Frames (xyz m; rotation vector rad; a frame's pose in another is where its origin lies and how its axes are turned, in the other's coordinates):
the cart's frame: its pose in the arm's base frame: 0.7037 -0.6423 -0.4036 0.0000 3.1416 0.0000
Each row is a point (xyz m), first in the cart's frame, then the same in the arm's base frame.
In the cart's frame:
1: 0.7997 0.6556 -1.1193
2: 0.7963 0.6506 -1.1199
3: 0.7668 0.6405 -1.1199
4: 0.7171 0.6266 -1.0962
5: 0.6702 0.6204 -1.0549
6: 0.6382 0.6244 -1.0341
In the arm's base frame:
1: -0.0960 0.0133 0.7157
2: -0.0926 0.0083 0.7163
3: -0.0631 -0.0018 0.7163
4: -0.0134 -0.0157 0.6926
5: 0.0335 -0.0219 0.6513
6: 0.0655 -0.0179 0.6305

